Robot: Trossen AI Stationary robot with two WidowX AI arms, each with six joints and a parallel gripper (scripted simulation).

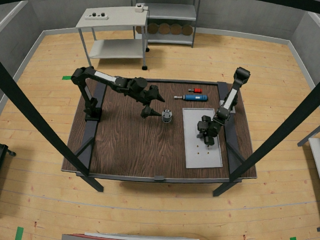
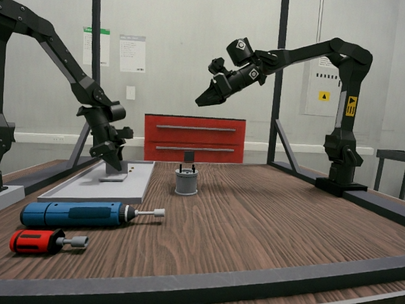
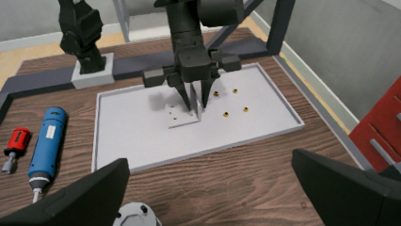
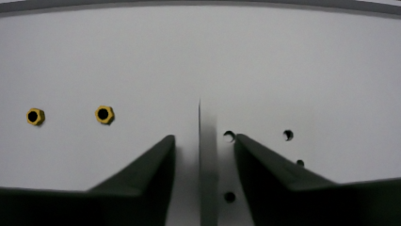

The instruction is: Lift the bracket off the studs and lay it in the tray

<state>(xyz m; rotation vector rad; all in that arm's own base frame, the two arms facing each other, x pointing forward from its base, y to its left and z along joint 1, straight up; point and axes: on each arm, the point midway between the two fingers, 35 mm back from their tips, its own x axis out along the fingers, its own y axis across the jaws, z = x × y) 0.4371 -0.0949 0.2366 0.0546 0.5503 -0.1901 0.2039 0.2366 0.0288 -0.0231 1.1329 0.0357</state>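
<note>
The grey bracket lies 30 mm ahead of my right hand and 40 mm below it. Also, from my right hand: grey joint module (160 mm ahead, 210 mm to the left, 20 mm below); then red screwdriver (380 mm ahead, 20 mm to the right, 40 mm below); then grey tray (10 mm ahead, 50 mm below).
</note>
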